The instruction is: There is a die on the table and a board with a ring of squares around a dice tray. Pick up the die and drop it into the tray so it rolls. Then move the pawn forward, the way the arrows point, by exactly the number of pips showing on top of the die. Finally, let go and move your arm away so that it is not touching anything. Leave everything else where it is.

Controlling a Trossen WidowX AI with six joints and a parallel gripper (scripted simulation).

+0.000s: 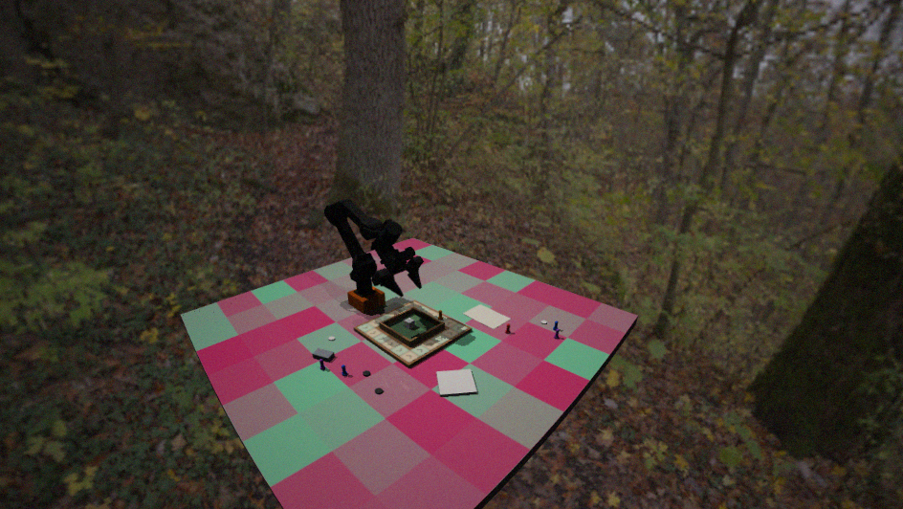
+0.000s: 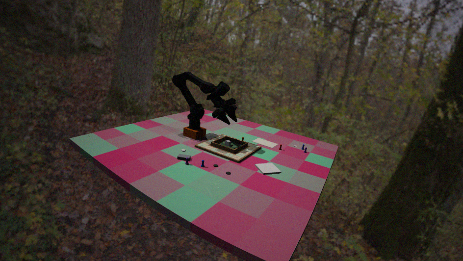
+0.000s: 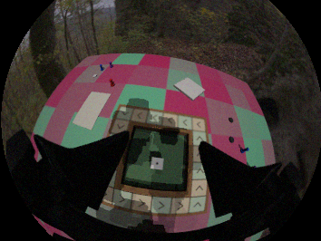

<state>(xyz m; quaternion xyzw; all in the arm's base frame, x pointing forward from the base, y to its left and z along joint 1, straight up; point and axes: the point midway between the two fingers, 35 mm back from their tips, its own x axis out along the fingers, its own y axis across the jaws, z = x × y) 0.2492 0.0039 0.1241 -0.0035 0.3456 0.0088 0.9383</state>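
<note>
Now: the orange pawn 2 cm ahead of my gripper tip, 11 cm to the left of it and 12 cm below it. Round my gripper tip: card 11 cm ahead, 25 cm to the left, 15 cm below; red pawn 23 cm ahead, 22 cm to the left, 14 cm below; die 2 cm behind, 13 cm below.
</note>
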